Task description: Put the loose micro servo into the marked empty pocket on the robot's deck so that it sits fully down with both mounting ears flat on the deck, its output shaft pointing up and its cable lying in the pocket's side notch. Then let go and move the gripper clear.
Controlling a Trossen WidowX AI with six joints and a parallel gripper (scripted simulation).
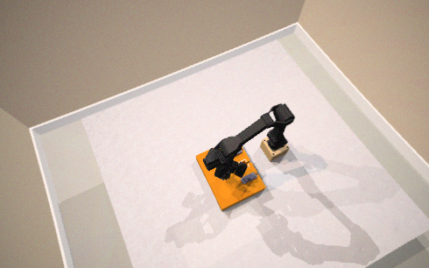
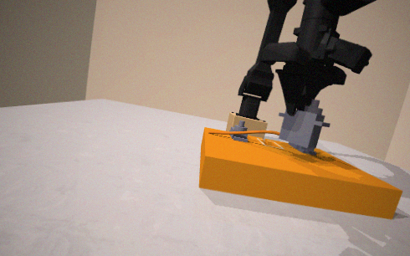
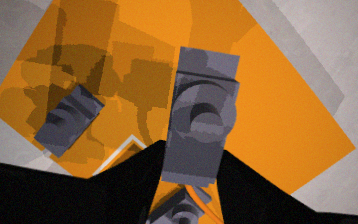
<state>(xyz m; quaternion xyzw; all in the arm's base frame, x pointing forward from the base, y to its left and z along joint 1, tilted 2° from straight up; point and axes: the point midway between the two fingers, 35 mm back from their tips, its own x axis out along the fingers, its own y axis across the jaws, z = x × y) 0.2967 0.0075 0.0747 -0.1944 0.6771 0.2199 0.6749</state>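
Right now the orange deck is 100 mm below my gripper tip and 10 mm ahead of it.
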